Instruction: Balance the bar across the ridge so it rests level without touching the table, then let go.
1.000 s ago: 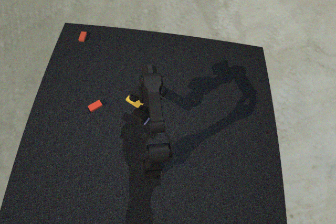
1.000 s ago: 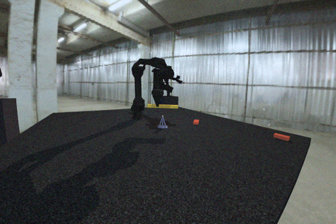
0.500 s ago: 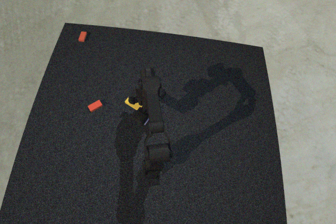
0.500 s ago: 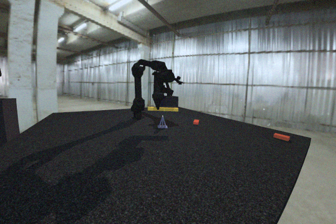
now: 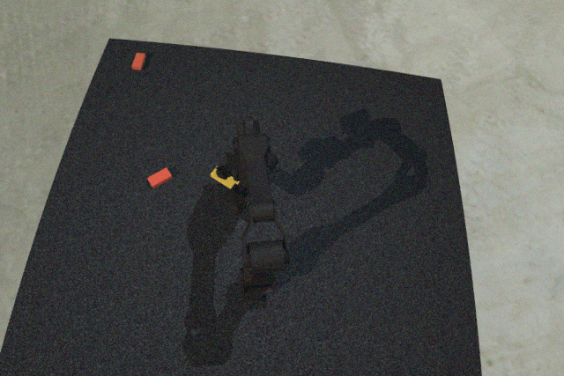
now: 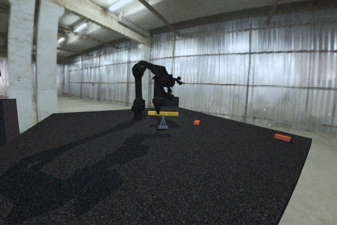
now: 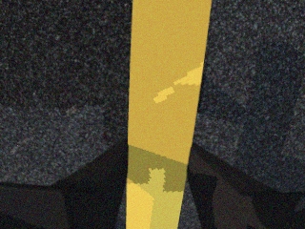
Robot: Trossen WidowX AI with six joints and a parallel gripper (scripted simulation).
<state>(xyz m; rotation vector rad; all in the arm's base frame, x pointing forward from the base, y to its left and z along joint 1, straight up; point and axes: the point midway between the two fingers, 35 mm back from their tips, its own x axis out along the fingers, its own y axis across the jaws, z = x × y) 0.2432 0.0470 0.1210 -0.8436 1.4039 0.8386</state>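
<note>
Now: gripper tip 30 mm to the right of the yellow bar and 10 mm short of it.
</note>
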